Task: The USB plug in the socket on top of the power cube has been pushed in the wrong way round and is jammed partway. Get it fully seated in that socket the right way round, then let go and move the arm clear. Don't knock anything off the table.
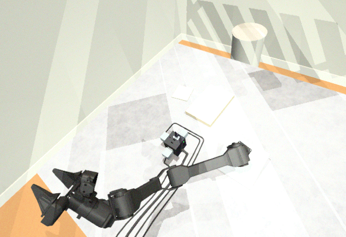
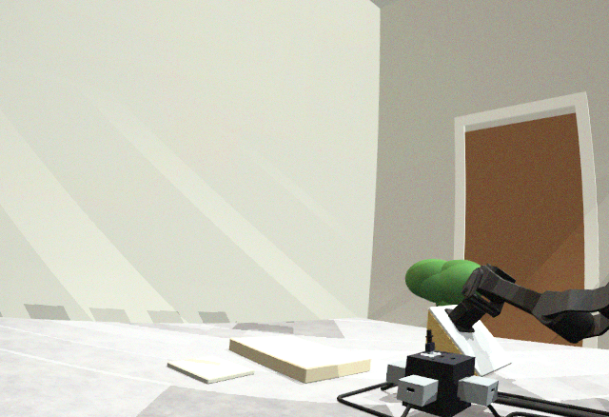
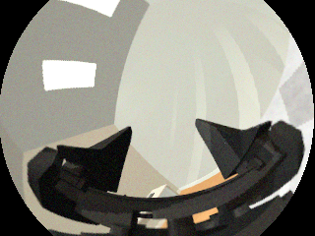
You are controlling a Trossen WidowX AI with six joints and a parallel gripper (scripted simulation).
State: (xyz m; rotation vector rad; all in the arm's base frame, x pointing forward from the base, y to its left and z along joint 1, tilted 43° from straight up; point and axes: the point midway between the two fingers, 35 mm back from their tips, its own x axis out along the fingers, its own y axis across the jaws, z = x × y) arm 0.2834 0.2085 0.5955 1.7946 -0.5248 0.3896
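My gripper tip is now 44 cm to the left of the black USB plug and 34 cm above it. From my gripper tip the other things lie so: white tile: 23 cm ahead, 71 cm to the right, 43 cm below; cream board: 3 cm ahead, 74 cm to the right, 42 cm below.
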